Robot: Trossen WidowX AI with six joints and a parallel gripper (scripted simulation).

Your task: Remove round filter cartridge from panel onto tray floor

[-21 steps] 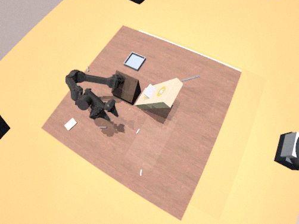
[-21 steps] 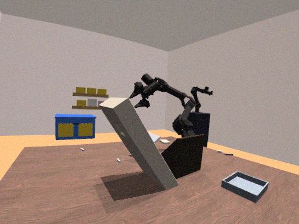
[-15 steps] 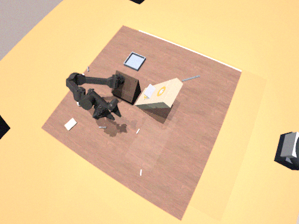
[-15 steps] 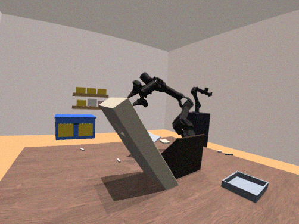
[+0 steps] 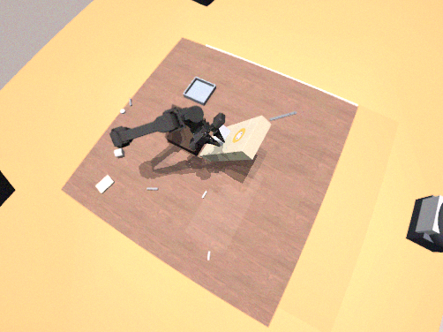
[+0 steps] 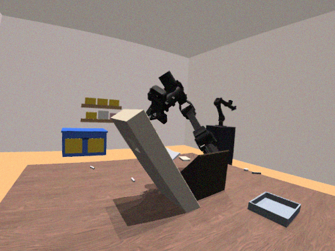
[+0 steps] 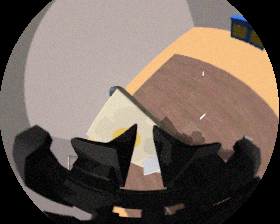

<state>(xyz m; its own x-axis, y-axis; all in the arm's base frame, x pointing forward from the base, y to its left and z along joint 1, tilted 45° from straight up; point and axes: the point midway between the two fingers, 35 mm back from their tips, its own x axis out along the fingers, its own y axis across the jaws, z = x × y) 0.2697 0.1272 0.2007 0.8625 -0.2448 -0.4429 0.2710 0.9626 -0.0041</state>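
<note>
Right now the round filter cartridge is 90 mm to the left of my gripper tip, 60 mm below it and 30 mm ahead of it. From my gripper tip the other things lie so: cream block (480 mm behind, 470 mm to the right, 320 mm below); then grey tray (440 mm behind, 320 mm below, 310 mm to the left).
</note>
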